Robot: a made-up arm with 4 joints. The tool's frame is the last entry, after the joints. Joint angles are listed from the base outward.
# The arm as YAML. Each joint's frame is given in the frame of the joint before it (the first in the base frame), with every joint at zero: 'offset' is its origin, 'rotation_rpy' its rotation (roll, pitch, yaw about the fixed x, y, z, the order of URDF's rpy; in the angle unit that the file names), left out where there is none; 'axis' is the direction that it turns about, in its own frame. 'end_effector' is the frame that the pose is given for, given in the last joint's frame.
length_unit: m
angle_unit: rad
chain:
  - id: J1
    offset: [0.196, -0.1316, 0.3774]
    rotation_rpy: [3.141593, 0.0, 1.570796]
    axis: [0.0, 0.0, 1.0]
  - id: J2
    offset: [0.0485, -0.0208, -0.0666]
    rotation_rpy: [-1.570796, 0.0, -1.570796]
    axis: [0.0, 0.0, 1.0]
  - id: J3
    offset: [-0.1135, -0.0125, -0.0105]
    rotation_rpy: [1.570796, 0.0, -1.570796]
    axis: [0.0, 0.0, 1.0]
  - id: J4
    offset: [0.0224, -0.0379, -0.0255]
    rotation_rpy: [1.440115, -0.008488, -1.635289]
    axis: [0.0, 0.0, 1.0]
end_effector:
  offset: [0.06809, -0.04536, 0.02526]
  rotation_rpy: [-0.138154, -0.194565, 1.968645]
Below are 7 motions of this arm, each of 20 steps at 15 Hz.
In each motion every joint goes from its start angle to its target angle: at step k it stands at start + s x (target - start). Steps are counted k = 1, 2, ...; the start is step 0. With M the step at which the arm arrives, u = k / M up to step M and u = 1 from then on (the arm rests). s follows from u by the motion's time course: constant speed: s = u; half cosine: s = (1 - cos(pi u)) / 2; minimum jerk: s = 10 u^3 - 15 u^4 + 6 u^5.
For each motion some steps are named. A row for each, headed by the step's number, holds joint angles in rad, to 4 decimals.
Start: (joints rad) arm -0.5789 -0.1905 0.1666 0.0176
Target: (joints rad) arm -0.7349 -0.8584 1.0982 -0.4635
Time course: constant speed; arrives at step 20
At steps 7, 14, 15, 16, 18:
7: -0.6335 -0.4243 0.4927 -0.1508
14: -0.6881 -0.6580 0.8187 -0.3192
15: -0.6959 -0.6914 0.8653 -0.3432
16: -0.7037 -0.7248 0.9119 -0.3673
18: -0.7193 -0.7916 1.0050 -0.4154

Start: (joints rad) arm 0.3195 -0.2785 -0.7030 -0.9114
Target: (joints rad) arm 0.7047 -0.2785 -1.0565 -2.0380
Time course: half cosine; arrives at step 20
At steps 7, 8, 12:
7: 0.4247 -0.2785 -0.7995 -1.2190
8: 0.4526 -0.2785 -0.8251 -1.3006
12: 0.5716 -0.2785 -0.9344 -1.6488

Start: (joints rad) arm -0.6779 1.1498 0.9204 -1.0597
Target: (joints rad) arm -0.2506 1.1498 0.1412 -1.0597
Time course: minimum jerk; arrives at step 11
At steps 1, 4, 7, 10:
1: -0.6751 1.1498 0.9153 -1.0597
4: -0.5682 1.1498 0.7204 -1.0597
7: -0.3603 1.1498 0.3412 -1.0597
10: -0.2534 1.1498 0.1463 -1.0597

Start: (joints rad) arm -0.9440 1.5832 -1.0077 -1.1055
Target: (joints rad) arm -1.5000 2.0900 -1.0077 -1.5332
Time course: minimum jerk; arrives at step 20
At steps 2, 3, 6, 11, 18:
2: -0.9488 1.5875 -1.0077 -1.1092
3: -0.9588 1.5967 -1.0077 -1.1169
6: -1.0347 1.6658 -1.0077 -1.1752
11: -1.2738 1.8838 -1.0077 -1.3592
18: -1.4952 2.0857 -1.0077 -1.5295

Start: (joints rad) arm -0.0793 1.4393 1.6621 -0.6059
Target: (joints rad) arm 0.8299 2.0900 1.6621 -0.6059
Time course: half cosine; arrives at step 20
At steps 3, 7, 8, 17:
3: -0.0298 1.4748 1.6621 -0.6059
7: 0.1689 1.6169 1.6621 -0.6059
8: 0.2348 1.6641 1.6621 -0.6059
17: 0.7804 2.0545 1.6621 -0.6059

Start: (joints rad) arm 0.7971 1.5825 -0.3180 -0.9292
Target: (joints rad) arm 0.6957 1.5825 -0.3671 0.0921
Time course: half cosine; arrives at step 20
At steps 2, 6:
2: 0.7946 1.5825 -0.3192 -0.9042
6: 0.7762 1.5825 -0.3281 -0.7187

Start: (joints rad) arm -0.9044 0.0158 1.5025 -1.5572
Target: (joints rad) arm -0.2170 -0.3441 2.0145 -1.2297
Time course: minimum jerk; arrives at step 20
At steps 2, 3, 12, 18, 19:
2: -0.8985 0.0127 1.5069 -1.5544
3: -0.8861 0.0062 1.5161 -1.5485
12: -0.4352 -0.2299 1.8520 -1.3337
18: -0.2229 -0.3410 2.0101 -1.2325
19: -0.2178 -0.3437 2.0139 -1.2301

